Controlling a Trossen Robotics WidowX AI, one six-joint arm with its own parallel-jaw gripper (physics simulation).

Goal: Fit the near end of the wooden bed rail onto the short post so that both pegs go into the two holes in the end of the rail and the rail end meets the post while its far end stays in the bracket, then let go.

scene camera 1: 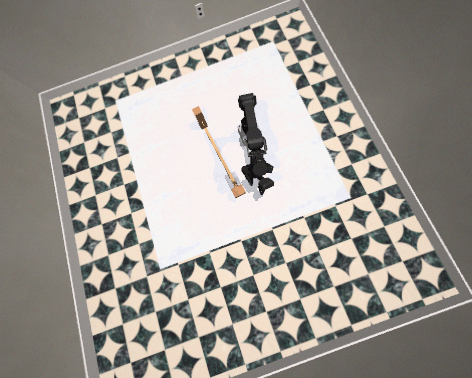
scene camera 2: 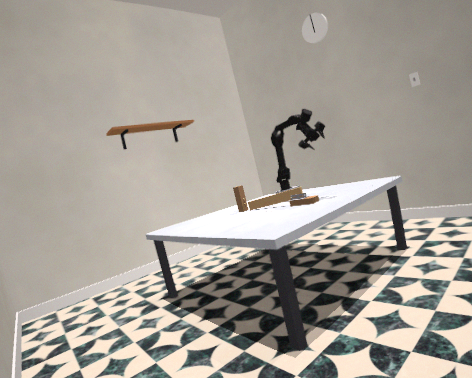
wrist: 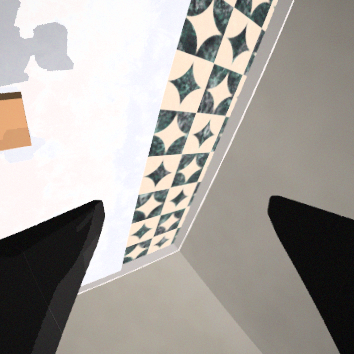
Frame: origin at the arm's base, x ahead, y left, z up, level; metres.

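Seen in the pictures: gripper, fingertip midpoint: (scene camera 1: 256, 190) (scene camera 2: 319, 144) (wrist: 187, 206); arm's base at its link origin: (scene camera 2: 286, 189).
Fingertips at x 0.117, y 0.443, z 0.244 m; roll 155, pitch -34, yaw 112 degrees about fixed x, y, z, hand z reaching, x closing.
Observation:
Pixels of each thing's middle, then the offset from my fingertips to it. "spot": a spot on its surface instead. Level surfaces: height alone.
- wooden bed rail at the middle of its body: (scene camera 2: 273, 199) (scene camera 1: 219, 155) 0.272 m down, 0.122 m ahead, 0.348 m right
- upright short post at a spot on its surface: (scene camera 1: 197, 111) spot: 0.144 m down, 0.160 m ahead, 0.624 m right
- low wooden block at the middle of its body: (scene camera 2: 304, 200) (scene camera 1: 235, 184) 0.306 m down, 0.091 m ahead, 0.131 m right
- wooden piece at a spot on its surface: (wrist: 12, 122) spot: 0.289 m down, 0.079 m ahead, 0.071 m right
- white table at its surface level: 0.324 m down
The wooden bed rail (scene camera 1: 219, 155) (scene camera 2: 275, 198) lies between an upright short post (scene camera 1: 197, 111) (scene camera 2: 240, 198) and a low wooden block (scene camera 1: 239, 191) (scene camera 2: 306, 200). In scene view 2 a narrow gap shows between the rail's end and the post; the pegs and holes are too small to judge. The rail's other end is at the grey bracket (scene camera 2: 298, 196) by the low block. My gripper (scene camera 1: 256, 189) (scene camera 2: 318, 142) (wrist: 187, 206) is open and empty, high above the table, beyond the low block's side. Part of a wooden piece (wrist: 12, 122) shows at the wrist view's left edge.
The white table (scene camera 1: 165, 220) (scene camera 2: 215, 232) (wrist: 95, 165) carries the parts and the arm. The black arm (scene camera 1: 251, 120) (scene camera 2: 281, 155) stands beside the rail. A wall shelf (scene camera 2: 150, 127) and a clock (scene camera 2: 314, 28) hang far behind.

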